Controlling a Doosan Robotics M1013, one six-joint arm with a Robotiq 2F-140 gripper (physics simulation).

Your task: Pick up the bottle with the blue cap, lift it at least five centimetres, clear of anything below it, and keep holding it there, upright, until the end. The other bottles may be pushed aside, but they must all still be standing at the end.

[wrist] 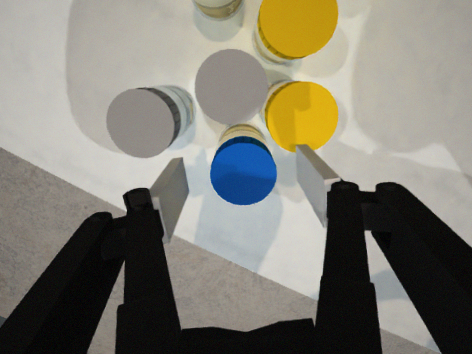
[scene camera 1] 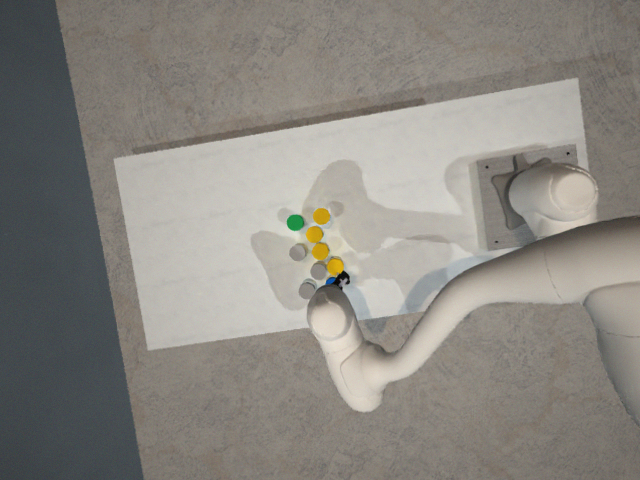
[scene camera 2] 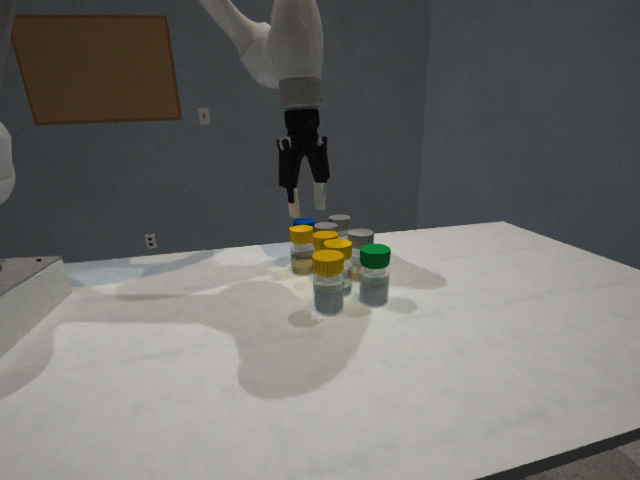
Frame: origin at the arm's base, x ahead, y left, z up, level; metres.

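Seen in the pictures: gripper, fingertip midpoint: (wrist: 240,168) (scene camera 2: 307,212).
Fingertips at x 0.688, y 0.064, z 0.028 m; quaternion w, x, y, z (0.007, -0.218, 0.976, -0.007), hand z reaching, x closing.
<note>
Pixels of each thing's middle, then the offset from my fingertips to it.
- bottle with the blue cap, body centre: (wrist: 242,157) (scene camera 2: 305,240) (scene camera 1: 333,283) dx -0.006, dy +0.011, dz -0.074 m
- farthest yellow-capped bottle, body centre: (scene camera 2: 328,282) (scene camera 1: 322,216) dx -0.046, dy -0.219, dz -0.074 m
- green-capped bottle, body centre: (scene camera 2: 374,275) (scene camera 1: 296,222) dx +0.043, dy -0.229, dz -0.074 m
- third grey-capped bottle, body centre: (scene camera 2: 360,255) (scene camera 1: 299,251) dx +0.069, dy -0.132, dz -0.074 m
The bottle with the blue cap (scene camera 1: 330,282) (scene camera 2: 304,223) (wrist: 243,172) stands upright at the end of the bottle group, partly under the arm in scene camera 1. My gripper (scene camera 2: 306,203) (wrist: 240,168) is open and empty, its fingertips a little above the caps. In the wrist view the blue cap shows between the two finger pads. A yellow-capped bottle (scene camera 1: 335,265) (scene camera 2: 301,235) (wrist: 302,115) stands close by; the right fingertip overlaps its cap edge in the wrist view. One grey-capped bottle (scene camera 1: 318,270) (wrist: 231,86) and another grey-capped bottle (scene camera 1: 306,288) (wrist: 140,122) also stand near it.
Three more yellow-capped bottles stand in a line, the farthest yellow-capped bottle (scene camera 1: 321,215) (scene camera 2: 328,263) beside the green-capped bottle (scene camera 1: 295,222) (scene camera 2: 374,256). A third grey-capped bottle (scene camera 1: 297,252) (scene camera 2: 360,237) stands between. The table edge runs close to the blue-capped bottle.
</note>
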